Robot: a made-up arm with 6 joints.
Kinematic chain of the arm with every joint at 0, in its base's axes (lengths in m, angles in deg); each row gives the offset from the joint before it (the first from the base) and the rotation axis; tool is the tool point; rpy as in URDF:
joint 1: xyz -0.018 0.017 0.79 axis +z
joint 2: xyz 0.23 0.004 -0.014 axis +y
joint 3: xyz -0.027 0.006 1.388 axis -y
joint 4: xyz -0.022 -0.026 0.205 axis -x
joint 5: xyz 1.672 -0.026 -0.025 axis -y
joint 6: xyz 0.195 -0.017 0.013 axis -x
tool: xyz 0.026 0.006 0.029 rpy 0 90 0
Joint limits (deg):
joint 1: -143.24..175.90
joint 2: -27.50..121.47
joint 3: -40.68..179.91
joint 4: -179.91..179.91
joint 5: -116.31..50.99
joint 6: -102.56..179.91
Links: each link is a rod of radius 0.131 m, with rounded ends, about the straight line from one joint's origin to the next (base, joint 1, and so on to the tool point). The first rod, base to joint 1, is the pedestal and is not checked.
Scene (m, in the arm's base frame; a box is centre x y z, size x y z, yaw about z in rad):
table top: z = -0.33
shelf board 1: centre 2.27 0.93 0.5 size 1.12 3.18 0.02 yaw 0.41
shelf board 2: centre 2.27 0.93 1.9 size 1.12 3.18 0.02 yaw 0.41
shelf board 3: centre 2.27 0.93 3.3 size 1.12 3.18 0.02 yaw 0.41
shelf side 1: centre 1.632 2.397 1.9 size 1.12 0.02 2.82 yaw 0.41
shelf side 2: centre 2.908 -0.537 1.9 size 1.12 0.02 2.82 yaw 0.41
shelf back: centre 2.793 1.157 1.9 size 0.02 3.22 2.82 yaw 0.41
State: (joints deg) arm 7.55 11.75 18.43 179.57 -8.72 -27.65
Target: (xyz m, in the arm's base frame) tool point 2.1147 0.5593 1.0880
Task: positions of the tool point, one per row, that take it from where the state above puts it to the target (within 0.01 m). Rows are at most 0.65 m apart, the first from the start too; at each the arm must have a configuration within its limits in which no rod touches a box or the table.
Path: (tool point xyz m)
1: 2.0787 -0.2045 2.4982
2: 1.7504 -0.6424 2.3758
3: 1.3501 -0.9351 2.2121
4: 0.9319 -1.0829 2.0099
5: 1.3077 -0.9618 1.8841
6: 1.6578 -0.7177 1.7264
7: 1.9396 -0.3594 1.5387
8: 2.1148 0.0890 1.3225
9: 2.1546 0.5892 1.0816
10: 2.1147 0.5592 1.0881

